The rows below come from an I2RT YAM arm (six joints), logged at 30 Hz.
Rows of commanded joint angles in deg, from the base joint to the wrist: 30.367, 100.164, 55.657, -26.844, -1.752, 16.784; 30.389, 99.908, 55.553, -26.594, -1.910, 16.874; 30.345, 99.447, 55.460, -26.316, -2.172, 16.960; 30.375, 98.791, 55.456, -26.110, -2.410, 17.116; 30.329, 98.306, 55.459, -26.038, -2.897, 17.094; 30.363, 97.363, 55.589, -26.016, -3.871, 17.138; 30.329, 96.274, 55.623, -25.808, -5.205, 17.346; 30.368, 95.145, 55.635, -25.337, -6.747, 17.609; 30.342, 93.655, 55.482, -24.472, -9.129, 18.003; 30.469, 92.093, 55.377, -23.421, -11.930, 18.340; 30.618, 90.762, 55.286, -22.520, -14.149, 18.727; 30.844, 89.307, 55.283, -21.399, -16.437, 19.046; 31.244, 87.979, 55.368, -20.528, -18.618, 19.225; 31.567, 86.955, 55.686, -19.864, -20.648, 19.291; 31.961, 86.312, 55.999, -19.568, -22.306, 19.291; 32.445, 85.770, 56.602, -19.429, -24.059, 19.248; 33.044, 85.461, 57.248, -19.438, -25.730, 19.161; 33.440, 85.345, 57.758, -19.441, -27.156, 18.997; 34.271, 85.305, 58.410, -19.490, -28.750, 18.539
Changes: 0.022, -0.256, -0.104, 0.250, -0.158, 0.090; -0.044, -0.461, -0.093, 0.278, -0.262, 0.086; 0.030, -0.656, -0.004, 0.206, -0.238, 0.156; -0.046, -0.485, 0.003, 0.072, -0.487, -0.022; 0.034, -0.943, 0.130, 0.022, -0.974, 0.044; -0.034, -1.089, 0.034, 0.208, -1.334, 0.208; 0.039, -1.129, 0.012, 0.471, -1.542, 0.263; -0.026, -1.490, -0.153, 0.865, -2.382, 0.394; 0.127, -1.562, -0.105, 1.051, -2.801, 0.337; 0.149, -1.331, -0.091, 0.901, -2.219, 0.387; 0.226, -1.455, -0.003, 1.121, -2.288, 0.319; 0.400, -1.328, 0.085, 0.871, -2.181, 0.179; 0.323, -1.024, 0.318, 0.664, -2.030, 0.066; 0.394, -0.643, 0.313, 0.296, -1.658, 0.000; 0.484, -0.542, 0.603, 0.139, -1.753, -0.043; 0.599, -0.309, 0.646, -0.009, -1.671, -0.087; 0.396, -0.116, 0.510, -0.003, -1.426, -0.164; 0.831, -0.040, 0.652, -0.049, -1.594, -0.458
